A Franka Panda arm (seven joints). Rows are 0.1 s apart.
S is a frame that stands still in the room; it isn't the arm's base.
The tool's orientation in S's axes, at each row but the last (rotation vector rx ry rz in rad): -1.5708 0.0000 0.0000; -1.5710 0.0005 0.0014; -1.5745 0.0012 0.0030; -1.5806 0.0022 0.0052; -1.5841 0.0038 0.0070; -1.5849 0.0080 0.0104; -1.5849 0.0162 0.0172; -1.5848 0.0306 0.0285; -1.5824 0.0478 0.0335
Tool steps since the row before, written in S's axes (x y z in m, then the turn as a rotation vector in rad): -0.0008 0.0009 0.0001 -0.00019 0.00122 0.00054; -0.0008 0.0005 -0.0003 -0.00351 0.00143 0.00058; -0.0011 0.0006 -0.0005 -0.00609 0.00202 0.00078; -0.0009 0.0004 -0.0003 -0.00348 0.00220 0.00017; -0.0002 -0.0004 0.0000 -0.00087 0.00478 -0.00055; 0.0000 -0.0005 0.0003 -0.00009 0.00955 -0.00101; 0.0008 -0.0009 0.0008 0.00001 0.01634 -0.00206; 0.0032 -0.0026 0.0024 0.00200 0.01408 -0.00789; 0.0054 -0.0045 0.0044 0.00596 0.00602 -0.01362
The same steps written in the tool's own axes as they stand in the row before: -0.0008 -0.0001 0.0009 -0.00019 -0.00054 0.00122; -0.0008 0.0003 0.0005 -0.00351 -0.00058 0.00143; -0.0011 0.0005 0.0006 -0.00609 -0.00077 0.00202; -0.0009 0.0003 0.0004 -0.00348 -0.00018 0.00220; -0.0002 0.0000 -0.0004 -0.00086 0.00049 0.00479; 0.0000 -0.0003 -0.0005 -0.00006 0.00088 0.00956; 0.0008 -0.0008 -0.0009 0.00006 0.00183 0.01637; 0.0031 -0.0025 -0.0026 0.00227 0.00761 0.01419; 0.0052 -0.0046 -0.0045 0.00660 0.01322 0.00624
